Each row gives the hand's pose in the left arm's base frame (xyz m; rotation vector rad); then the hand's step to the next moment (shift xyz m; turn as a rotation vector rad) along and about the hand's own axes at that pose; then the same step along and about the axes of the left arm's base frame.
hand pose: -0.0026 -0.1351 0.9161 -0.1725 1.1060 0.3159
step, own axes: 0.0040 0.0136 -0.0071 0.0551 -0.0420 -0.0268
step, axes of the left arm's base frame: -0.0089 0.0114 -0.0065 0.0139 -0.0383 -0.0621
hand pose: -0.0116 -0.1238 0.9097 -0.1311 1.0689 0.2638
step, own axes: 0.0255 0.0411 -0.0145 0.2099 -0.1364 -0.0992
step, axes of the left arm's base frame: -0.0121 0.0399 -0.0284 0.0488 -0.1227 -0.2346
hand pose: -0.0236 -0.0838 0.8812 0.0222 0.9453 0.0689
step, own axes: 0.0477 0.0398 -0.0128 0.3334 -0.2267 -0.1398
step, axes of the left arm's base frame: 0.0155 0.0428 -0.0441 0.0924 -0.2048 -0.3628
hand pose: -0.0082 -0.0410 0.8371 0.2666 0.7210 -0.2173
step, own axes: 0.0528 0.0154 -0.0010 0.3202 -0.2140 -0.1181
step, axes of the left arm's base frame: 0.0424 0.0094 -0.0338 0.0998 -0.1982 -0.3362
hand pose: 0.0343 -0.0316 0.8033 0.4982 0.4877 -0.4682
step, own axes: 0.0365 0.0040 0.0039 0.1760 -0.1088 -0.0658
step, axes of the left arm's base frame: 0.0320 -0.0100 -0.0155 0.0593 -0.1016 -0.1825
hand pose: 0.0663 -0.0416 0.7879 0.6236 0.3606 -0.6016
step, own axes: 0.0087 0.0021 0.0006 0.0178 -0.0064 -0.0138
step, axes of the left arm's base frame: 0.0081 -0.0026 -0.0028 0.0079 -0.0027 -0.0219
